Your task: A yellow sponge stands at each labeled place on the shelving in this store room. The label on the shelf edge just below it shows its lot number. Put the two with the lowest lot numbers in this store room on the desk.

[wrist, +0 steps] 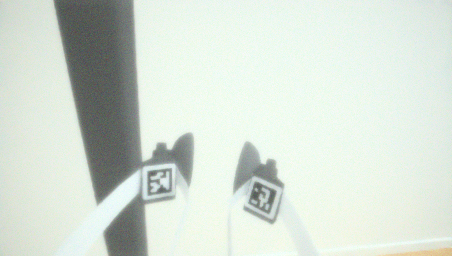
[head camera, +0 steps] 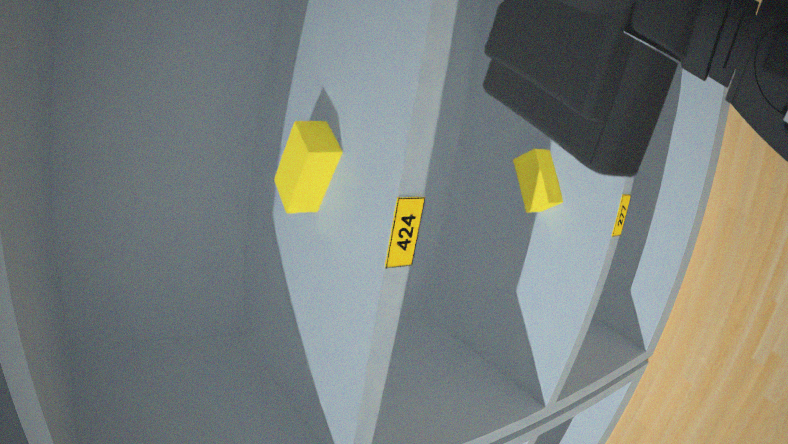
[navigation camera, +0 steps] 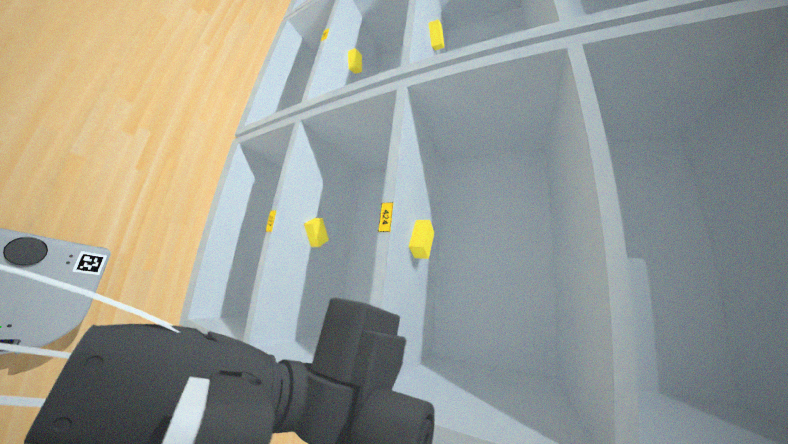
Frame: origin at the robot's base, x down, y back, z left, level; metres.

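Seen in the pictures: gripper, fingertip midpoint: (wrist: 216,155); robot's base at its link origin: (navigation camera: 26,249).
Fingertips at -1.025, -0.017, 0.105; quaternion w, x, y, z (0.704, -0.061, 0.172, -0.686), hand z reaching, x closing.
Note:
Offsets run from my fingertips to a thing's top centre, as dx, dy, dz. "*": to the spot under its first point. Level surfaces: height alone.
A yellow sponge @(-0.011, -0.219, -0.746) (head camera: 307,168) (navigation camera: 421,238) stands on a shelf above the label 424 @(* +0.051, -0.227, -0.571) (head camera: 405,232) (navigation camera: 385,216). Another yellow sponge @(+0.446, -0.243, -0.759) (head camera: 537,180) (navigation camera: 315,232) stands one shelf lower, above the label 277 @(* +0.502, -0.227, -0.571) (head camera: 620,215) (navigation camera: 270,221). In the neighbouring bay, two more sponges show in the navigation view, an upper sponge @(-0.011, -1.165, -0.716) (navigation camera: 436,34) and a lower sponge @(+0.446, -1.199, -0.715) (navigation camera: 354,60); the label @(* +0.511, -1.167, -0.518) (navigation camera: 324,34) there is too small to read. My gripper (wrist: 216,155) is open and empty, facing a pale wall in the wrist view. The desk does not show.
Grey shelving (head camera: 380,330) (navigation camera: 599,137) fills much of the head and navigation views, tilted. My dark wrist (head camera: 584,82) (navigation camera: 352,358) is close in front of it. Wooden floor @(dx +1.025) (head camera: 733,264) (navigation camera: 137,99) lies along its foot. My grey base (navigation camera: 49,292) shows at the left in the navigation view.

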